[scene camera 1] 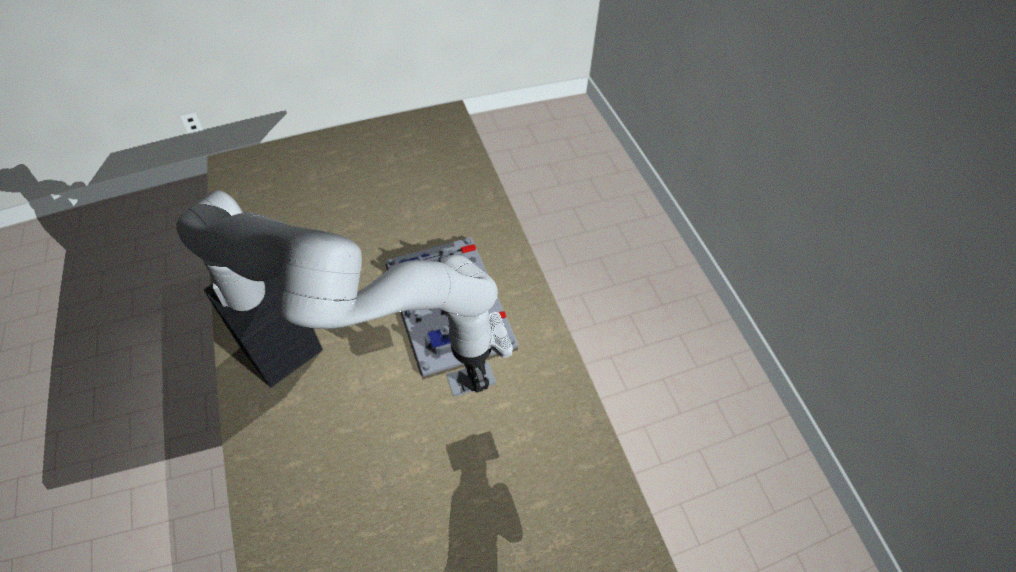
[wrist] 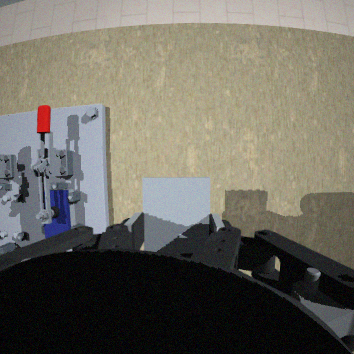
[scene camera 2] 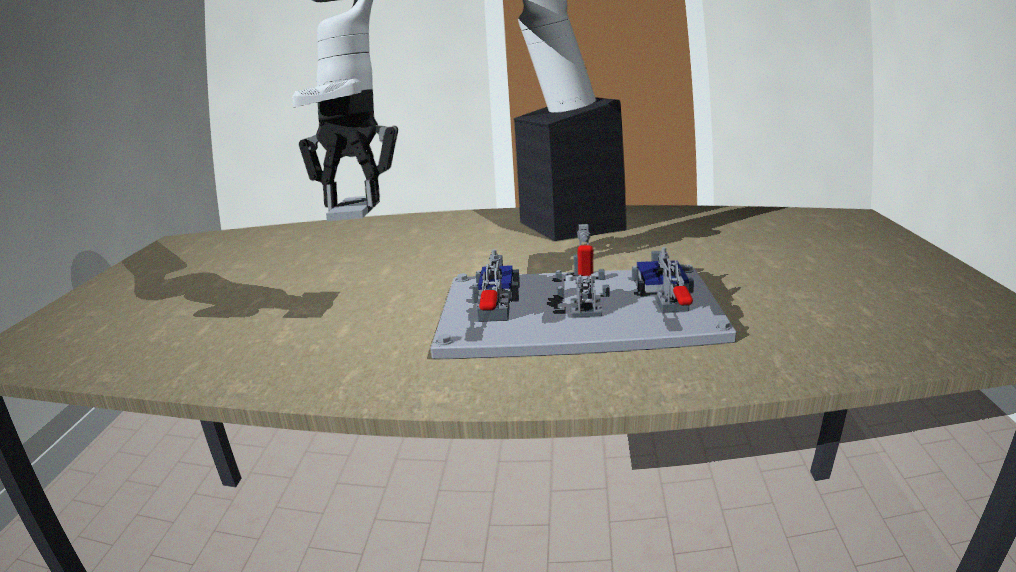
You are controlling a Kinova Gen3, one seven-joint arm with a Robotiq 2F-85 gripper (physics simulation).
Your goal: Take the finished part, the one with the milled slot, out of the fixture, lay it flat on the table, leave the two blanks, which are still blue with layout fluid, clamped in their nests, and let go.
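Places are measured from the arm's base along level axes (x down, y left, z ahead), in centimetres.
Pixels of known places: gripper, between the fingertips: [scene camera 1: 474, 378] [wrist: 176, 225] [scene camera 2: 352, 209]; arm's base, origin of its link: [scene camera 1: 243, 290] [scene camera 2: 572, 105].
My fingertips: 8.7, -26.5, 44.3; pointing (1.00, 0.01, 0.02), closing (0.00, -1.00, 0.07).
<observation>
Ahead of a thing's pixels: the offset from my fingertips to its top centre, as dx, dy, dz. Level surfaces: height alone.
My gripper [scene camera 1: 477, 384] [scene camera 2: 350, 201] [wrist: 176, 225] points down and is shut on the finished part {-0.6, -0.1, -0.8} [scene camera 1: 457, 384] [scene camera 2: 346, 212] [wrist: 176, 194], a pale grey block. It holds the part roughly level in the air, beside the fixture plate {+12.9, +29.0, -0.4} [scene camera 1: 435, 360] [scene camera 2: 568, 342] [wrist: 95, 134]. The slot cannot be made out. One blue blank {+10.3, +17.6, -3.5} [scene camera 1: 439, 339] [scene camera 2: 506, 274] [wrist: 61, 210] sits in the nest nearer the gripper, under its clamp. The other blue blank {+10.8, +39.4, -6.3} [scene camera 2: 649, 272] sits in the far nest, under its clamp. The middle nest, partly hidden behind its clamp in the second scene view, shows no part.
Red handles {+8.2, +19.0, +9.4} [scene camera 2: 488, 299] {+8.7, +40.8, +7.1} [scene camera 2: 682, 295] of the two outer clamps lie low; the middle clamp's red handle {+4.9, +29.4, +3.3} [scene camera 2: 585, 260] stands upright. The tabletop {dx +14.4} [scene camera 1: 341, 454] [scene camera 2: 213, 369] [wrist: 200, 100] extends around the plate. The black robot pedestal [scene camera 1: 273, 341] [scene camera 2: 568, 170] stands behind the fixture.
</observation>
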